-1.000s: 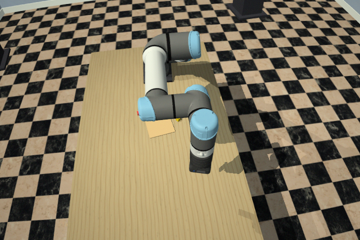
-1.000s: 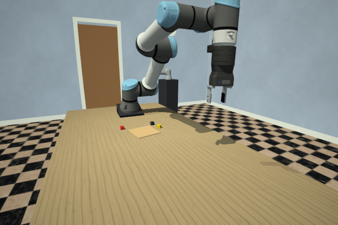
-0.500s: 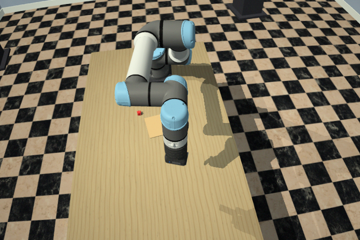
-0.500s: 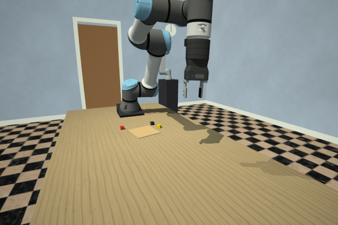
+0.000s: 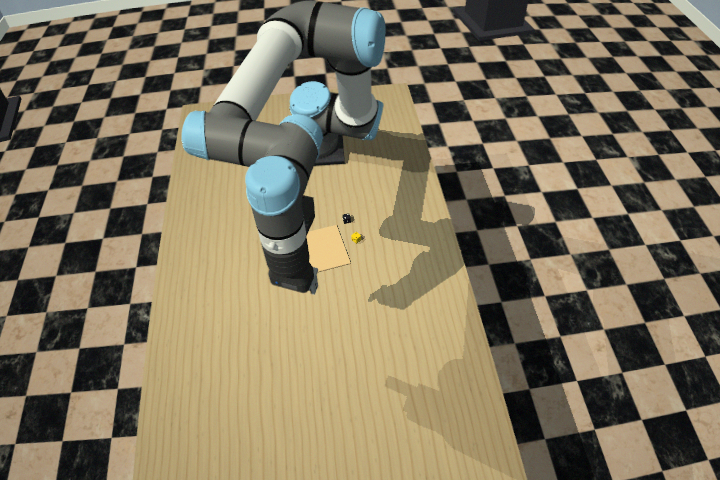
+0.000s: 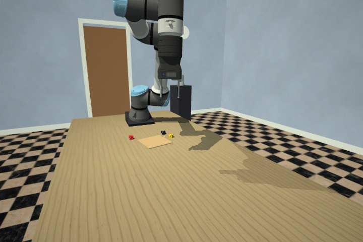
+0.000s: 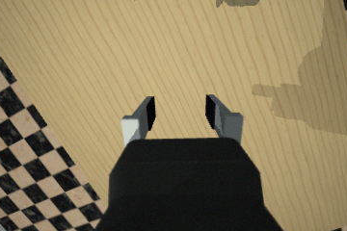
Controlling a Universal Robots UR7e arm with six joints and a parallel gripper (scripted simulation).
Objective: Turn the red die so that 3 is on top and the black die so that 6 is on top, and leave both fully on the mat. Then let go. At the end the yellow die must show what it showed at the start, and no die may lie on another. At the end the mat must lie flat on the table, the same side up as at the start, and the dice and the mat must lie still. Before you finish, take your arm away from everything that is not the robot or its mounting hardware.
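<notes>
Now: hand 400 mm past the red die and 290 mm above it. From my hand the other things lie so: black die (370 mm behind, 190 mm to the left, 290 mm below); yellow die (300 mm behind, 190 mm to the left, 290 mm below); tan mat (290 mm behind, 90 mm to the left, 300 mm below).
</notes>
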